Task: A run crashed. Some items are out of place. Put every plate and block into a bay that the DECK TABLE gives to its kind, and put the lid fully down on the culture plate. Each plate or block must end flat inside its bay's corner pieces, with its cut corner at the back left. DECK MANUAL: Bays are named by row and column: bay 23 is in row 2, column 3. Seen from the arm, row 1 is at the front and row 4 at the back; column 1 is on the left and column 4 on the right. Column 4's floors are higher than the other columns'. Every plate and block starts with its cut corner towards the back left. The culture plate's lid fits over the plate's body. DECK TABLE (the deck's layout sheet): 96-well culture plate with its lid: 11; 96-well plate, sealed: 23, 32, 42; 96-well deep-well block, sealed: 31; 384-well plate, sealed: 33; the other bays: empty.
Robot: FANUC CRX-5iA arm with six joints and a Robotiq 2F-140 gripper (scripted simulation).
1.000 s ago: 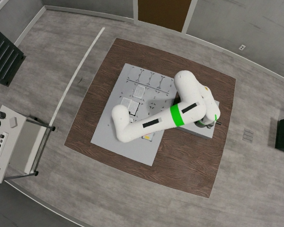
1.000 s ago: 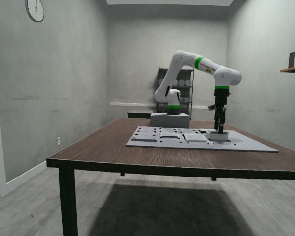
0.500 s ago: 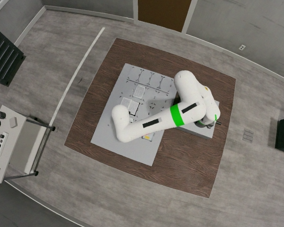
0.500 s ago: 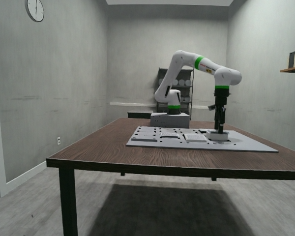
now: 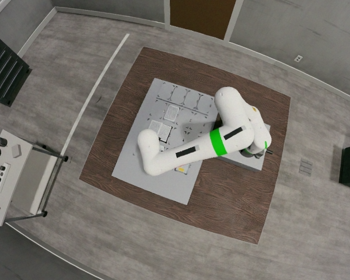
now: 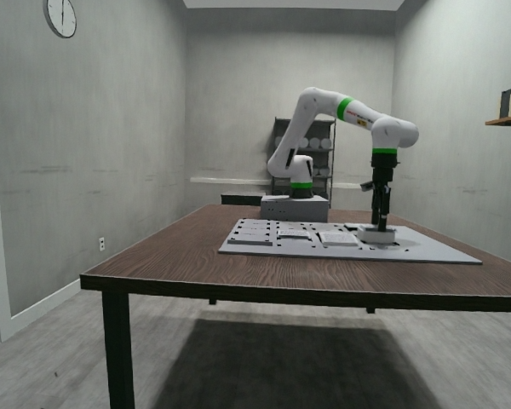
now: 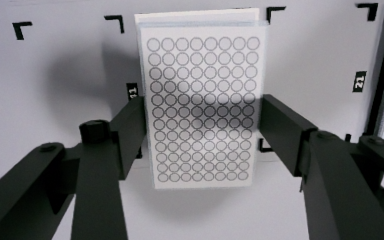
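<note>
Now: hand 10 mm to the left of the deep-well block and 50 mm above it.
</note>
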